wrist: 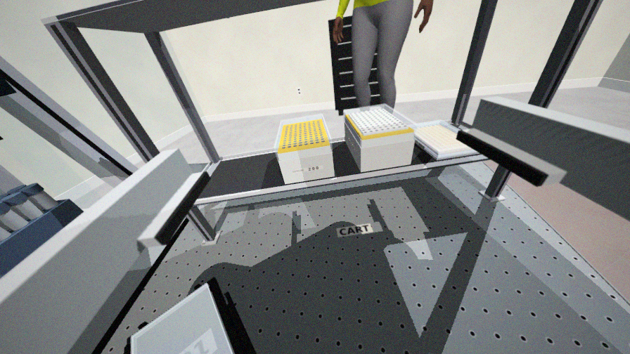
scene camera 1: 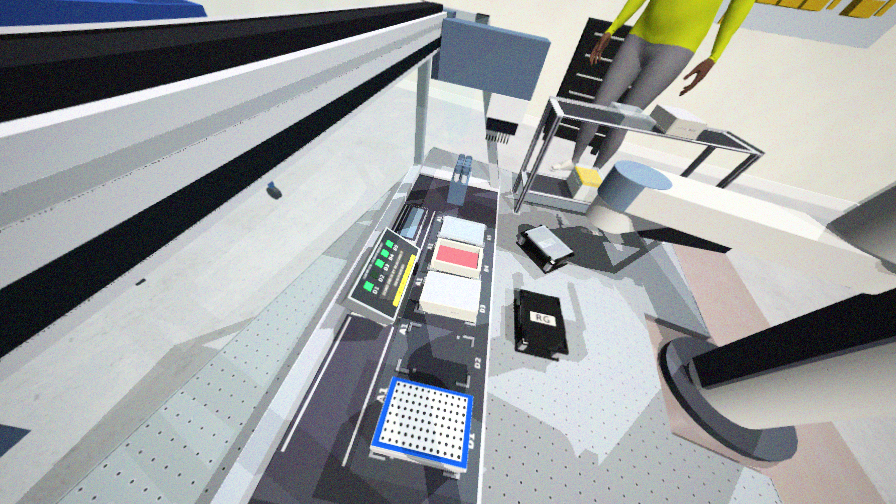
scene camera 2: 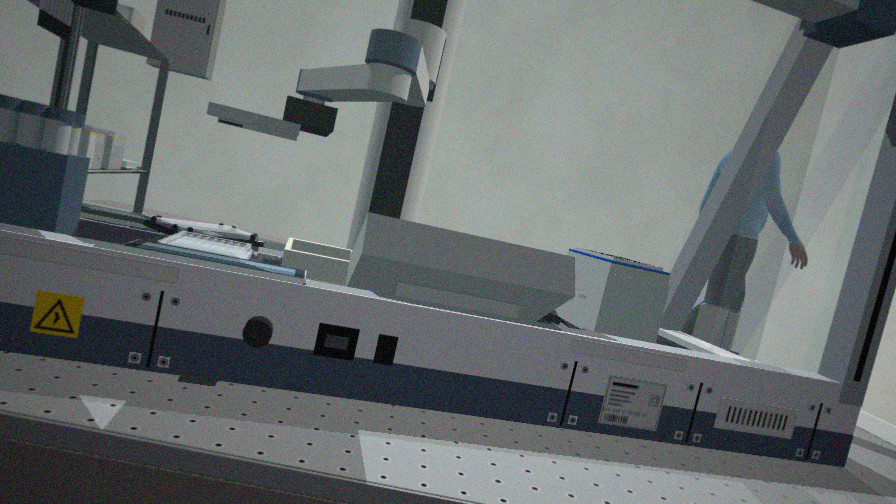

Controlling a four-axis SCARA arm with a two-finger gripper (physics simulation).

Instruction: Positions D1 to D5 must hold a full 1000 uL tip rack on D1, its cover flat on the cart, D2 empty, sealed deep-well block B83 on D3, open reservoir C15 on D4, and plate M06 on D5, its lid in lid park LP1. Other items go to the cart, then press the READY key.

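Note:
My gripper (wrist: 330, 140) (scene camera 2: 253, 120) is open and empty, raised before the cart (scene camera 1: 555, 109) (wrist: 250, 194); the arm hides it in scene camera 1. A blue-rimmed tip rack (scene camera 1: 426, 420) (scene camera 2: 632, 300) stands on D1, uncovered. Nothing stands on D2 (scene camera 1: 435, 347). A white block (scene camera 1: 449, 294) is on D3. A reservoir (scene camera 1: 457, 255) (scene camera 2: 316, 263) with red contents is open on D4. A pale plate (scene camera 1: 463, 230) is on D5; its label is unreadable. A clear lid (scene camera 1: 546, 243) (wrist: 182, 327) lies in a black park. The console (scene camera 1: 382, 275) shows green at D1, D3, D4 and D5, and a yellow bar (scene camera 1: 404, 280).
A yellow 200 rack (wrist: 305, 160) (scene camera 1: 585, 181), a white-topped rack (wrist: 382, 150) and a lidded plate (wrist: 442, 140) stand on the cart's lower shelf. A white box (scene camera 1: 678, 120) and a clear item (scene camera 1: 629, 114) are on top. The black RG park (scene camera 1: 541, 335) is beside the deck. A person stands behind.

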